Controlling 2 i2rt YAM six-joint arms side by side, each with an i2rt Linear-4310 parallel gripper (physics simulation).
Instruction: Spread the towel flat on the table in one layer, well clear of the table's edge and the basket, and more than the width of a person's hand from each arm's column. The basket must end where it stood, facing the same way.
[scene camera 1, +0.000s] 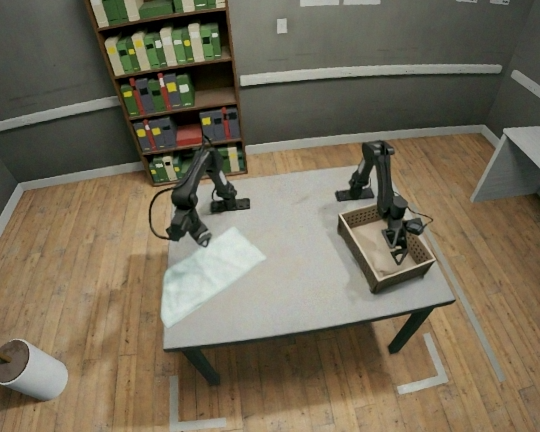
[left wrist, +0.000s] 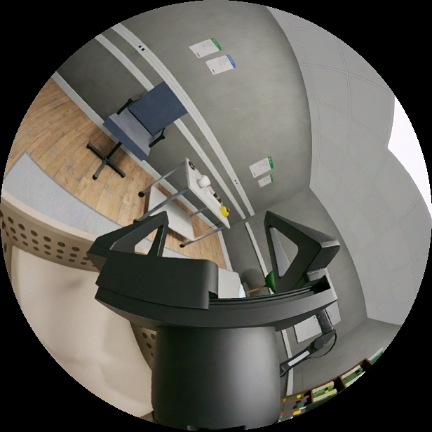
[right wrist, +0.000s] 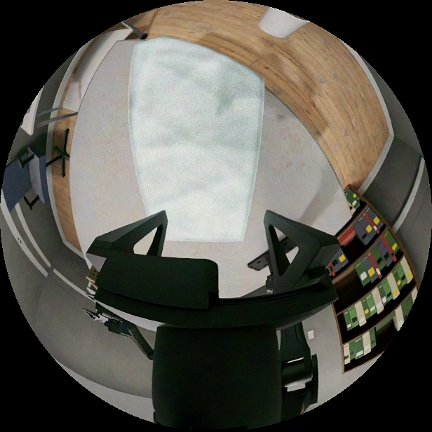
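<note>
The pale mint towel (scene camera 1: 210, 275) (right wrist: 197, 135) lies spread at the left of the table (scene camera 1: 310, 280) (right wrist: 100, 150), with slight ripples. Its outer end runs along the table's left edge; whether it hangs over is unclear. The tan basket (scene camera 1: 357, 252) (left wrist: 47, 242) stands upright at the table's right, apart from the towel. My right gripper (scene camera 1: 205, 239) (right wrist: 215, 215) is open and empty, above the towel's near-arm end. My left gripper (scene camera 1: 396, 247) (left wrist: 216, 216) is open and empty, over the basket and tilted outward.
The right arm's base (scene camera 1: 230, 205) stands a little behind the towel's upper end. The left arm's base (scene camera 1: 355, 194) stands behind the basket. A bookshelf (scene camera 1: 236, 95) is behind the table. A white bin (scene camera 1: 45, 372) stands on the floor at the lower left.
</note>
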